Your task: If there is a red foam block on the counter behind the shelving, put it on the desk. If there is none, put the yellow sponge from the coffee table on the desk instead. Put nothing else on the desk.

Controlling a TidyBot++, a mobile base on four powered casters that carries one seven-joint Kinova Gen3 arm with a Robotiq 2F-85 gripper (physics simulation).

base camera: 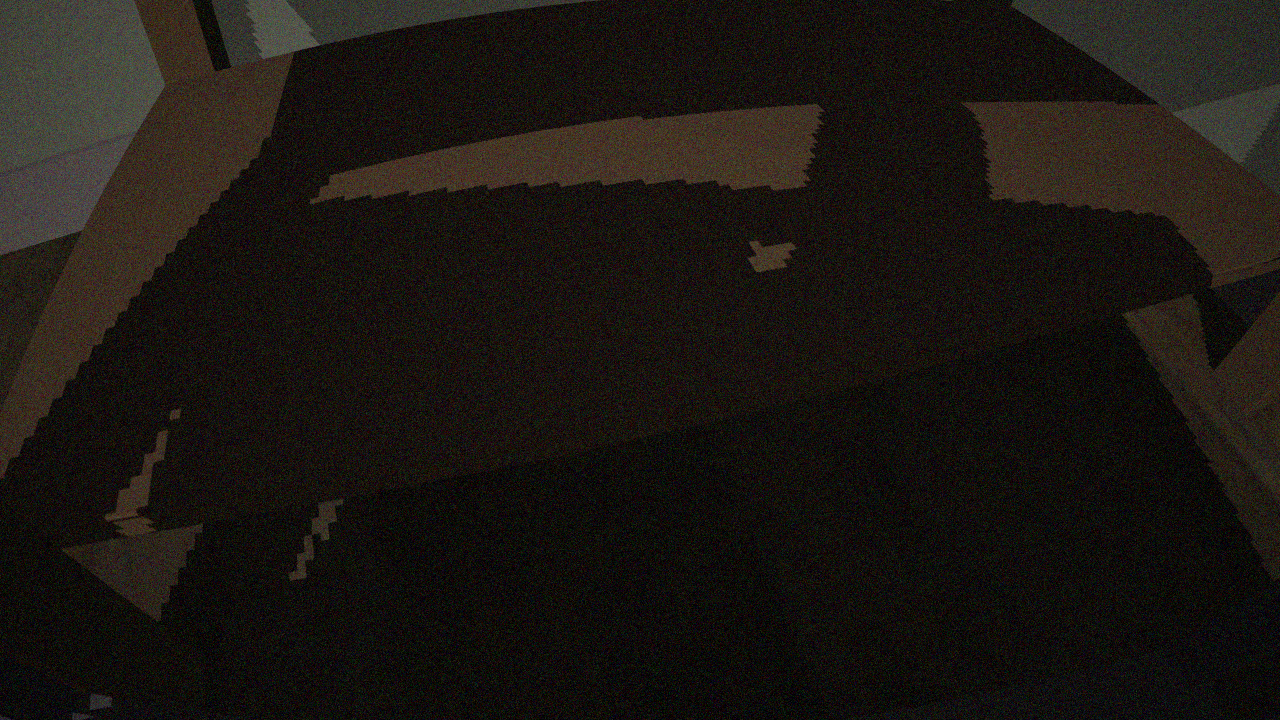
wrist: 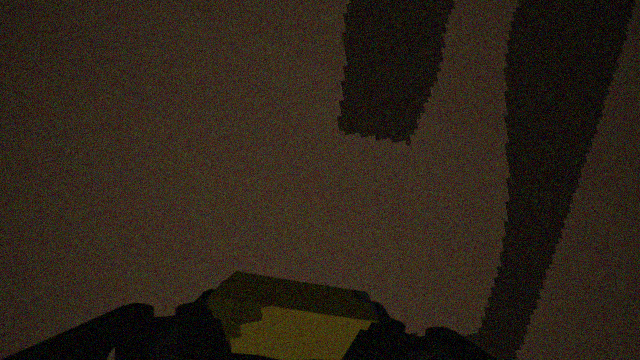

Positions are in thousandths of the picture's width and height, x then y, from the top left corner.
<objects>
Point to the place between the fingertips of the gripper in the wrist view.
459,849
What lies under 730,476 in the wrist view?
A brown coffee table.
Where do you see a brown coffee table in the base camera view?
356,344
</objects>
